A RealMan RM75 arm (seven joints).
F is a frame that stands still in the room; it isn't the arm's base.
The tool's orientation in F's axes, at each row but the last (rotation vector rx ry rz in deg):
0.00 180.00 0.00
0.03 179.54 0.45
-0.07 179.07 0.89
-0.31 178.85 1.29
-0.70 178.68 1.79
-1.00 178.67 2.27
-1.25 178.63 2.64
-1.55 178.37 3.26
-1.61 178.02 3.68
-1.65 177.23 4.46
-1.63 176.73 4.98
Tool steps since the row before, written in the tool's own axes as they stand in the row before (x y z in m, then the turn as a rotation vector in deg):
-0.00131 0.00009 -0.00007 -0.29 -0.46 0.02
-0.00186 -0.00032 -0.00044 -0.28 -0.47 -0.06
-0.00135 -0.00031 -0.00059 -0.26 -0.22 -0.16
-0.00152 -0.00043 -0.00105 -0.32 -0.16 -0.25
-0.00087 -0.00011 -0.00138 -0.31 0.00 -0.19
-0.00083 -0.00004 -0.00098 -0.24 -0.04 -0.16
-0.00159 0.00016 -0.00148 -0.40 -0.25 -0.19
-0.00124 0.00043 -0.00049 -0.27 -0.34 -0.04
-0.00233 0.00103 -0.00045 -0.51 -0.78 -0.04
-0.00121 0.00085 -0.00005 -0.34 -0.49 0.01
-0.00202 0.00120 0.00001 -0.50 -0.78 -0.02
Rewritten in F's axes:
0.00131 0.00009 0.00007 0.29 -0.46 -0.02
0.00186 -0.00032 0.00045 0.28 -0.47 0.06
0.00134 -0.00031 0.00061 0.26 -0.22 0.16
0.00150 -0.00044 0.00107 0.32 -0.16 0.25
0.00084 -0.00013 0.00140 0.31 0.00 0.20
0.00081 -0.00006 0.00100 0.24 -0.04 0.16
0.00155 0.00014 0.00152 0.40 -0.25 0.19
0.00122 0.00043 0.00054 0.27 -0.34 0.04
0.00229 0.00105 0.00057 0.52 -0.77 0.03
0.00119 0.00087 0.00015 0.35 -0.48 -0.02
0.00199 0.00123 0.00017 0.51 -0.77 0.00

